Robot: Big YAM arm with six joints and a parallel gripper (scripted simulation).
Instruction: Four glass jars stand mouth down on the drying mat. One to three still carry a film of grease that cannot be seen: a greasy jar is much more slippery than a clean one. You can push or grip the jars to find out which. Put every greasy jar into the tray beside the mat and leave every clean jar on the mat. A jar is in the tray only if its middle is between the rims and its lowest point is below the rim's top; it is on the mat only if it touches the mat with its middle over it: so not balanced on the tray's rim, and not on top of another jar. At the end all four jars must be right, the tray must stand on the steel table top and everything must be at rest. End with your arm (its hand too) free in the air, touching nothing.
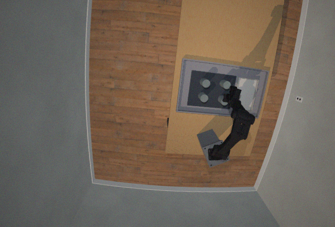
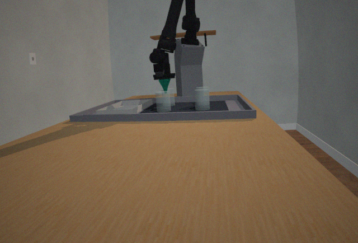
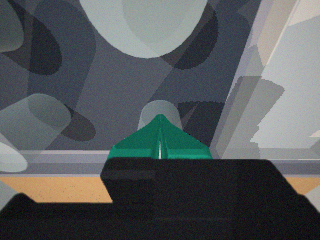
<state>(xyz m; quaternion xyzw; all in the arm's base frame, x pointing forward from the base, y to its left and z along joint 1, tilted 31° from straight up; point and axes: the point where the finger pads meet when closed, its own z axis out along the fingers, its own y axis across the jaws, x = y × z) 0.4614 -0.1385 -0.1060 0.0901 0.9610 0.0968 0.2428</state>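
Now: the rimmed steel table top 30 mm ahead of my hand, 10 mm to the right of it and 80 mm below it. From my hand the other things lie so: pale tray 10 mm behind, 220 mm to the right, 70 mm below; dark drying mat 30 mm ahead, 100 mm to the left, 80 mm below.
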